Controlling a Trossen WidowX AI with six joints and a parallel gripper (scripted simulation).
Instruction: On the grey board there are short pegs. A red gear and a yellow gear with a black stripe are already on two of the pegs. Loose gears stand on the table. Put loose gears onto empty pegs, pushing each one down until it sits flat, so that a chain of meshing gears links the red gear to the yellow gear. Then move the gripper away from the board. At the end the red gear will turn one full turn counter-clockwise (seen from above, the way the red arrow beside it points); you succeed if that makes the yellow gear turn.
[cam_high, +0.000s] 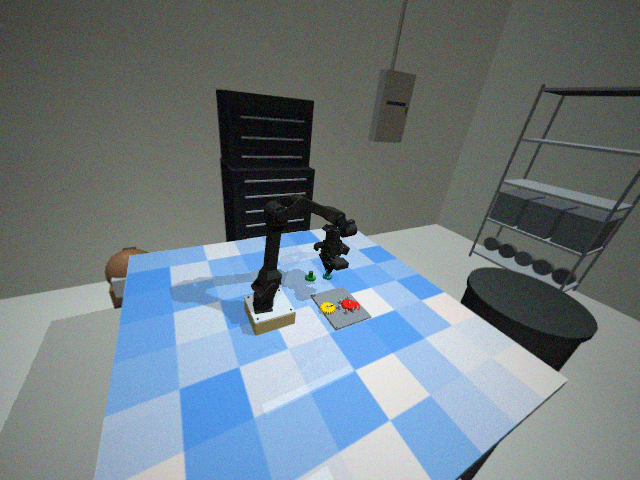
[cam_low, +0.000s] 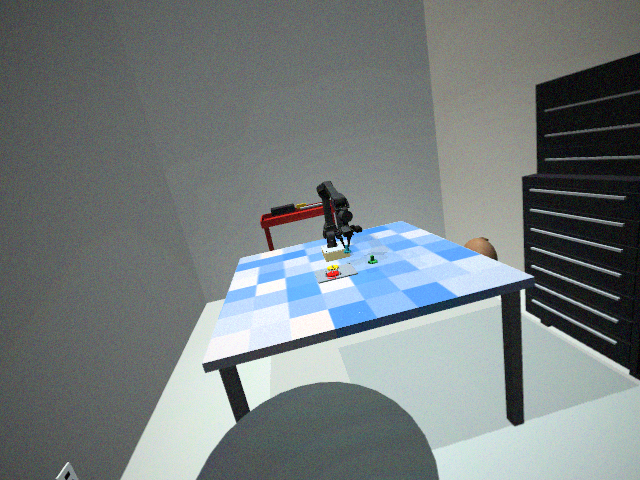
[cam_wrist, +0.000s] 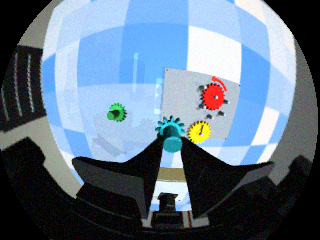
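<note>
Right now my gripper tip is 100 mm to the left of the yellow gear, 100 mm above it and 30 mm past it. Also, from my gripper tip: red gear (110 mm below, 100 mm to the right, 70 mm ahead); then teal gear (10 mm below); then green gear (130 mm to the left, 110 mm below, 30 mm behind).
</note>
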